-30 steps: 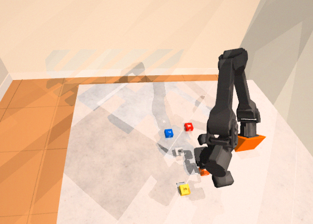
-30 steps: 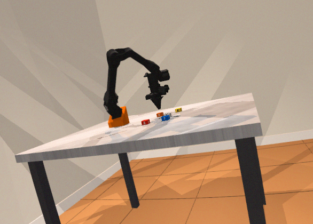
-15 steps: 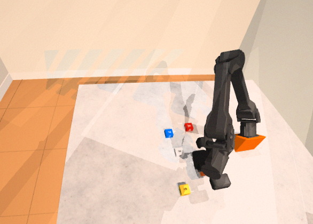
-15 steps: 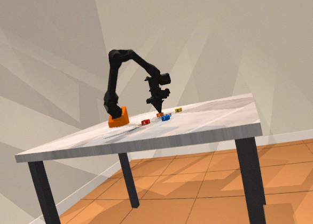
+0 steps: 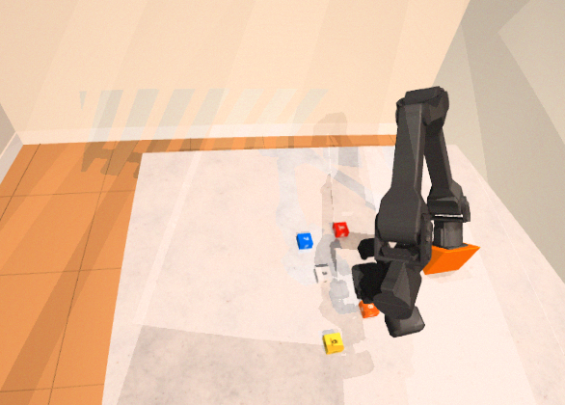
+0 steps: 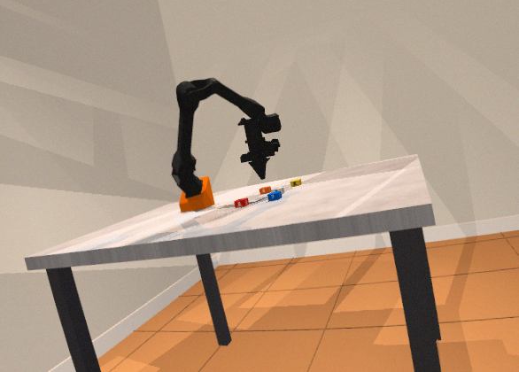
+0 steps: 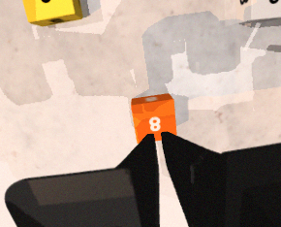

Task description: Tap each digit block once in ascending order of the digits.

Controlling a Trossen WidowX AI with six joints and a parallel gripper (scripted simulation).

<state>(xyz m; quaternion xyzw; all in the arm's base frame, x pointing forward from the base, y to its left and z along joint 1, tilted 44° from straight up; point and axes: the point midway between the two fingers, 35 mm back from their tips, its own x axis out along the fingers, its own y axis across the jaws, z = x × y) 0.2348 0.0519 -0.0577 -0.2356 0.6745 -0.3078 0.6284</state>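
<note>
The orange block lies 40 mm below my gripper tip. From my gripper tip the other things lie so: white block: 100 mm to the right, 70 mm ahead, 40 mm below; red block: 210 mm to the right, 40 mm below, 20 mm behind; yellow block: 100 mm ahead, 50 mm to the left, 40 mm below.
</note>
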